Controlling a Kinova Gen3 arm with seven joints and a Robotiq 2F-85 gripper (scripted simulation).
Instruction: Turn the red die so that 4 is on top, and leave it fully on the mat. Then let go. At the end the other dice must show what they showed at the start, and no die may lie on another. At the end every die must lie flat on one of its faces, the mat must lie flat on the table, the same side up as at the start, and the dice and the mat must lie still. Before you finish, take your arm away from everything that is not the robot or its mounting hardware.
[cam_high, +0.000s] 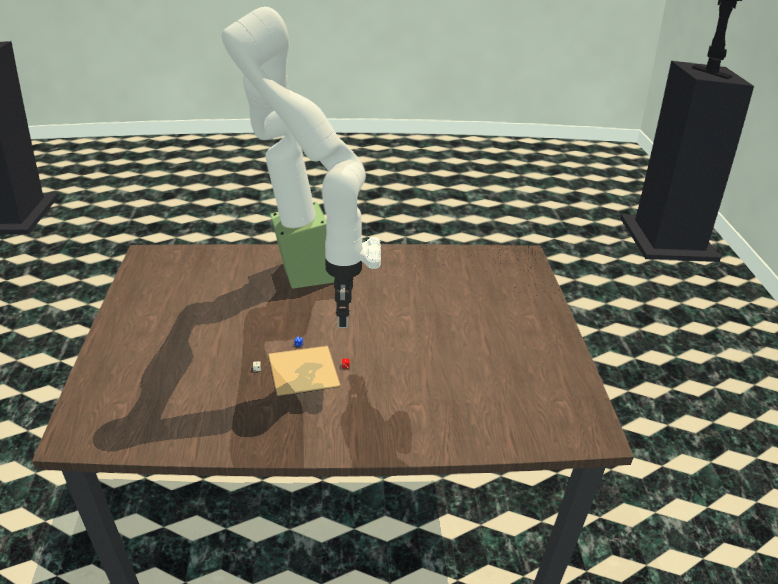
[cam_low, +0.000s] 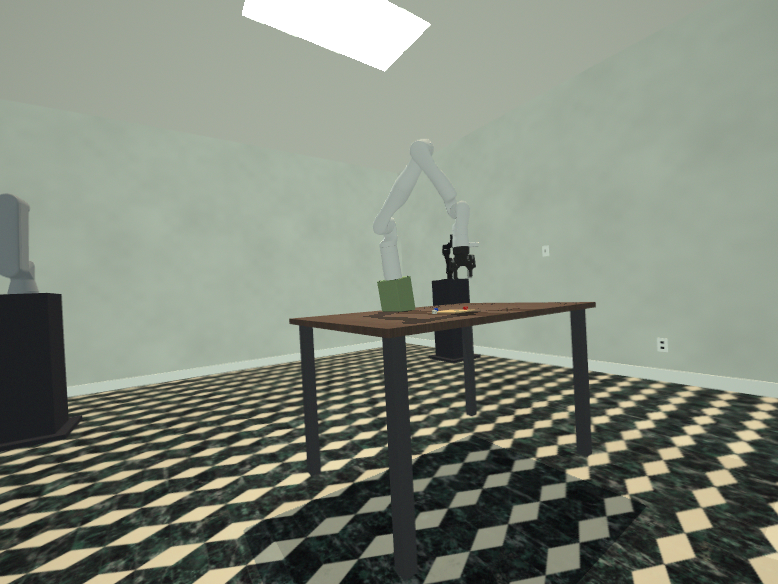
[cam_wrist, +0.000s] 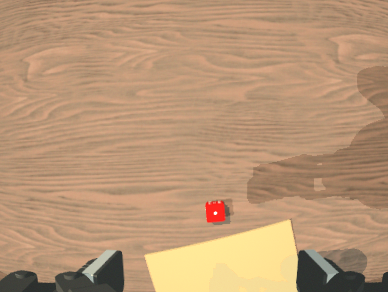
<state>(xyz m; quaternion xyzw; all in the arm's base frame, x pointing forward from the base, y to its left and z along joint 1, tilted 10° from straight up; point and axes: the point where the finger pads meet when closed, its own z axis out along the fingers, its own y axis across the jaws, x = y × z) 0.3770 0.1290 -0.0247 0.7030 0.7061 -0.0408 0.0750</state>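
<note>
Right now my hand is 140 mm above the red die. Also, from my hand: mat: 20 mm ahead, 90 mm to the right, 150 mm below; white die: 20 mm ahead, 200 mm to the right, 140 mm below; blue die: 70 mm behind, 110 mm to the right, 140 mm below.
</note>
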